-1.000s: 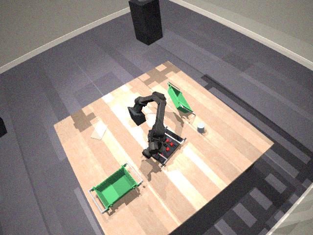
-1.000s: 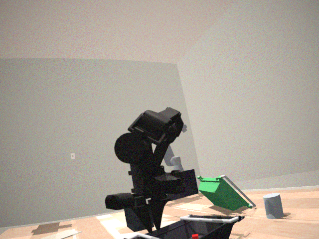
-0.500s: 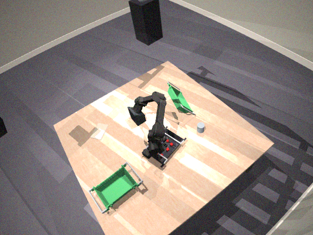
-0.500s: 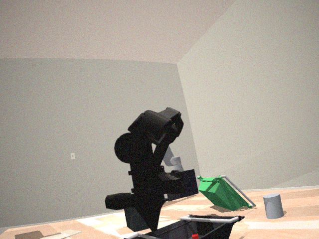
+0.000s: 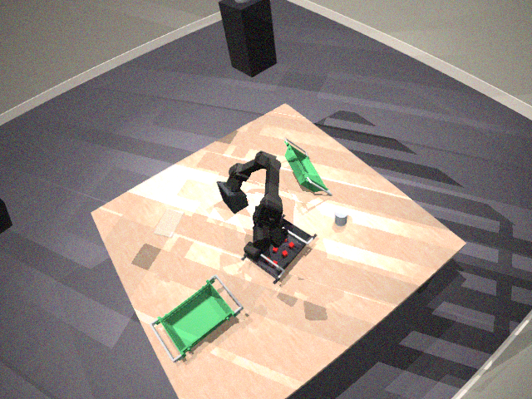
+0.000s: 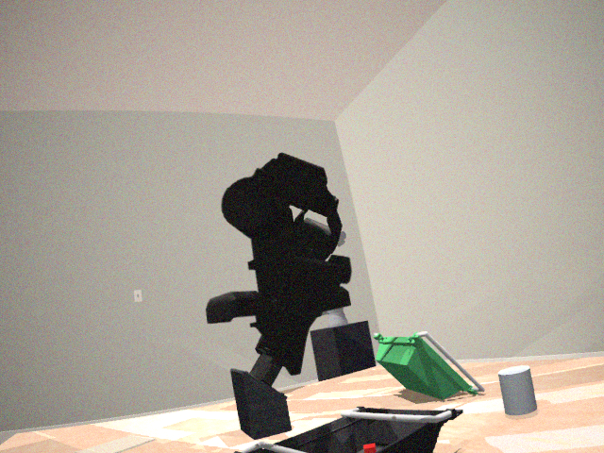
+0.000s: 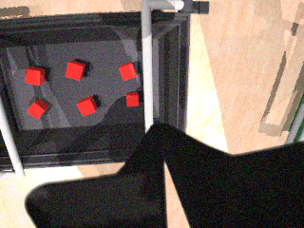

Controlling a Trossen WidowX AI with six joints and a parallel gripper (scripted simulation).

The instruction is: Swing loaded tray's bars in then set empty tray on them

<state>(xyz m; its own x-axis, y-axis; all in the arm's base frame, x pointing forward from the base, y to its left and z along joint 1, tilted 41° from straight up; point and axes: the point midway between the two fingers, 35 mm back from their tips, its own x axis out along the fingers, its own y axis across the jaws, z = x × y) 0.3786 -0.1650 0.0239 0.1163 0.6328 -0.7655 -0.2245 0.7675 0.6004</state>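
My gripper tip is now 460 mm to the right of the green tray, 240 mm past it and 90 mm above it. Also, from my gripper tip: flat pale sheet: 530 mm behind, 200 mm to the right, 160 mm below.
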